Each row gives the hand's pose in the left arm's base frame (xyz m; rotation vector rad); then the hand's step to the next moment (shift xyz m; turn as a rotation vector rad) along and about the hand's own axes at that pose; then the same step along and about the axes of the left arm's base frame.
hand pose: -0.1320 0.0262 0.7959 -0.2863 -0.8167 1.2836
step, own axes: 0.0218 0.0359 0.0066 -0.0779 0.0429 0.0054
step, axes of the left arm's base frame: -0.0296 0.0291 -0.0092 -0.0395 -0.0607 -0.0519
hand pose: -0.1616 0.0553 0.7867 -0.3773 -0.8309 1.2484
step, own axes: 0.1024 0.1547 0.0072 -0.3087 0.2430 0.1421
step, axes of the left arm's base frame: -0.1019 0.1418 -0.0631 -0.2941 -0.2397 -0.1748
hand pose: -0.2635 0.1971 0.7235 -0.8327 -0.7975 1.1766
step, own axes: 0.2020 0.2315 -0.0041 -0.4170 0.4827 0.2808
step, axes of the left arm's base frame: -0.0602 0.2372 -0.1858 -0.5441 -0.2849 -0.3294
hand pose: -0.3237 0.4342 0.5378 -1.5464 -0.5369 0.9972
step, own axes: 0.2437 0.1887 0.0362 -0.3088 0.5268 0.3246
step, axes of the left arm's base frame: 0.0646 0.1693 -0.2520 -0.5308 -0.1849 -0.4029
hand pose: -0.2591 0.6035 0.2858 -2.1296 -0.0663 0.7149
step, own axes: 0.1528 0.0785 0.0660 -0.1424 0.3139 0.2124
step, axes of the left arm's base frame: 0.0777 0.0436 -0.1610 -0.2914 -0.0842 -0.2682
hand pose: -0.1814 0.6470 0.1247 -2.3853 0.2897 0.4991
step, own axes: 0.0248 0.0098 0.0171 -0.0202 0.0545 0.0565
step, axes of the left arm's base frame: 0.0144 0.0021 -0.0281 -0.0519 -0.0020 -0.0622
